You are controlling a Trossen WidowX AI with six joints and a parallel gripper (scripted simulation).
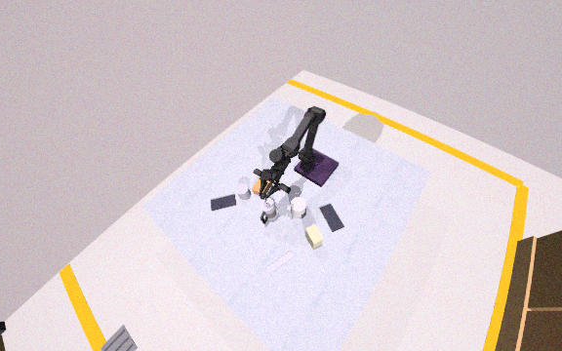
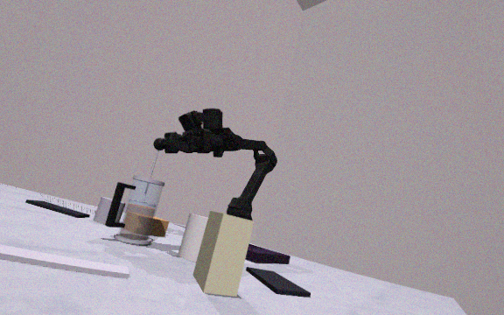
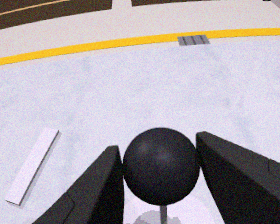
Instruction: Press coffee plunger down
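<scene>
Right now the glass coffee press is 12 cm below my gripper tip. Also, from my gripper tip: orange block 14 cm behind, 13 cm to the right, 22 cm below.
</scene>
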